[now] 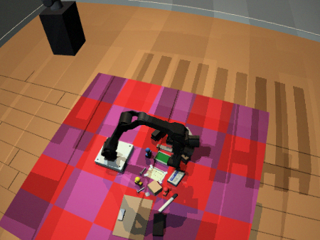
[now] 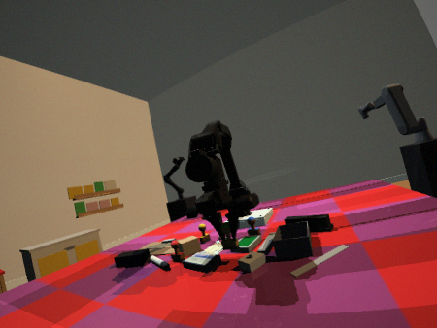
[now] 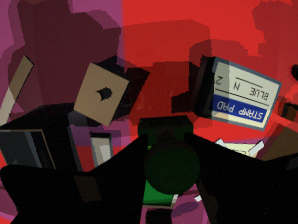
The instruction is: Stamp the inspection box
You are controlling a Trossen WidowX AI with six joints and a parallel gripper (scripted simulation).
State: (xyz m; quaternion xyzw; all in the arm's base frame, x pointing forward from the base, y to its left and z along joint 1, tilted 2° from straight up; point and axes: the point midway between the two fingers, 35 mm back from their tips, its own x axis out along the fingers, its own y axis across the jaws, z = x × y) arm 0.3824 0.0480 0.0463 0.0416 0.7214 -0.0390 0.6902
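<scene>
My gripper tip is 90 mm past the green ink pad, 20 mm to the right of it and 50 mm above it. Round my gripper tip: green-knobbed stamp: right at my gripper tip; labelled tin: 10 mm ahead, 90 mm to the right, 40 mm below; white card: 110 mm behind, 90 mm to the right, 60 mm below.
</scene>
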